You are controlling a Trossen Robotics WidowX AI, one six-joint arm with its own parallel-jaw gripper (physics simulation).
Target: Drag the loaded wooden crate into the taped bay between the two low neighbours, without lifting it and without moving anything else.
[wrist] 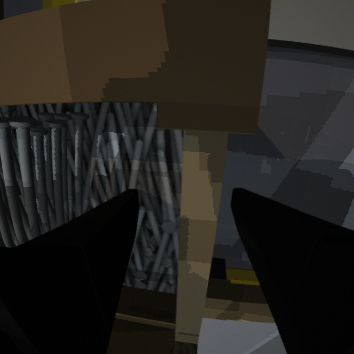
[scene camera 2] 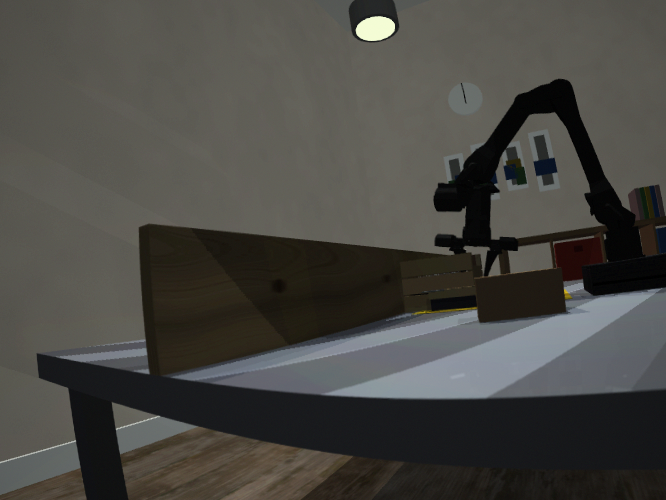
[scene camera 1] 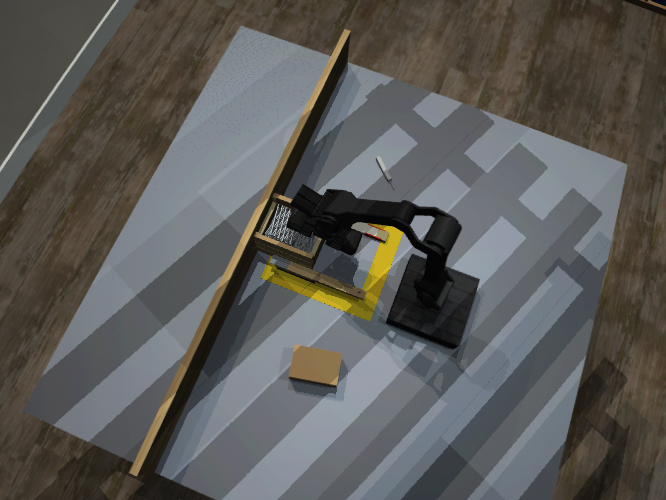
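Seen in the pictures: gripper, fingertip midpoint: (wrist: pixel 185 197) (scene camera 1: pixel 318 239); arm's base, origin of the base link: (scene camera 2: pixel 626 259) (scene camera 1: pixel 430 297).
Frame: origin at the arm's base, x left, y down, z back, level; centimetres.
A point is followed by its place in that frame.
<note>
The wooden crate (scene camera 1: pixel 285 250) {x 3.4, y -4.1, z -39.0 cm} (scene camera 2: pixel 438 282) {x 3.4, y -0.2, z -39.5 cm} (wrist: pixel 197 200) {x -5.9, y -2.9, z -32.4 cm} is loaded with nails (wrist: pixel 52 160) {x -6.5, y -2.0, z -37.7 cm} and stands by the long upright board. My gripper (scene camera 1: pixel 322 231) {x -4.2, y 0.5, z -33.0 cm} (scene camera 2: pixel 473 263) (wrist: pixel 185 197) {x -4.2, y 0.5, z -33.0 cm} is partly open over the crate's end wall on the arm's side: one finger over the nails, the other outside, with gaps to the wall in the wrist view. The fingertips are hidden in scene camera 1. Yellow tape (scene camera 1: pixel 384 263) {x -6.2, y 5.5, z -14.2 cm} (wrist: pixel 242 276) {x 6.2, y 5.5, z -27.9 cm} marks the bay. One low neighbour, a long brown strip (scene camera 1: pixel 338 286) {x 5.7, y 1.3, z -23.4 cm}, lies along one side; the other, pale with red marks (scene camera 1: pixel 376 233) {x -13.1, y 4.1, z -19.2 cm} (wrist: pixel 310 22) {x -13.0, y 4.1, z -27.2 cm}, is partly under the arm.
The long upright board (scene camera 1: pixel 215 306) {x 23.9, y -8.4, z -48.2 cm} (scene camera 2: pixel 279 301) {x 46.2, y -0.2, z -48.0 cm} crosses the table at the crate's far end. A cardboard-brown box (scene camera 1: pixel 315 365) {x 27.0, y -0.4, z -21.3 cm} (scene camera 2: pixel 520 296) {x 30.8, y 2.7, z -20.6 cm} lies outside the tape. A thin white tool (scene camera 1: pixel 383 167) {x -33.4, y 4.4, z -24.2 cm} lies on the arm's other side. The arm's black base (scene camera 1: pixel 408 317) {x 7.0, y 0.0, z -3.8 cm} stands near the tape.
</note>
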